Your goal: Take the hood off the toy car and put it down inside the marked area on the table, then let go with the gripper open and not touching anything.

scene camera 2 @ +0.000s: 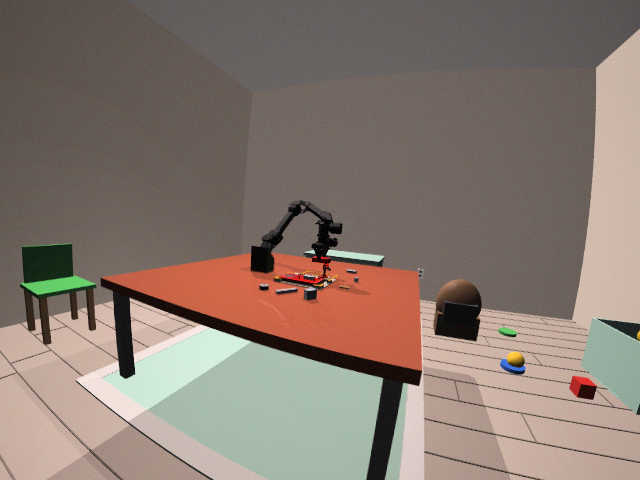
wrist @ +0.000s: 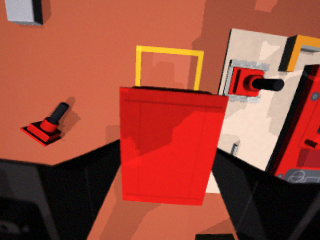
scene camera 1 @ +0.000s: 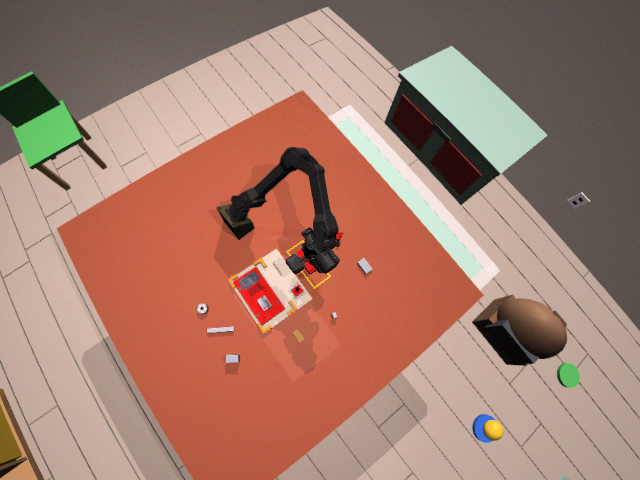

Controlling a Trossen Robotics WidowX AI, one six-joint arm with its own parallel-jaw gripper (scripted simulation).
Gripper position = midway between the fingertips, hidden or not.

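There's a red hood (wrist: pixel 168 136) here, and it's my gripper (wrist: pixel 167 147) that's holding it.
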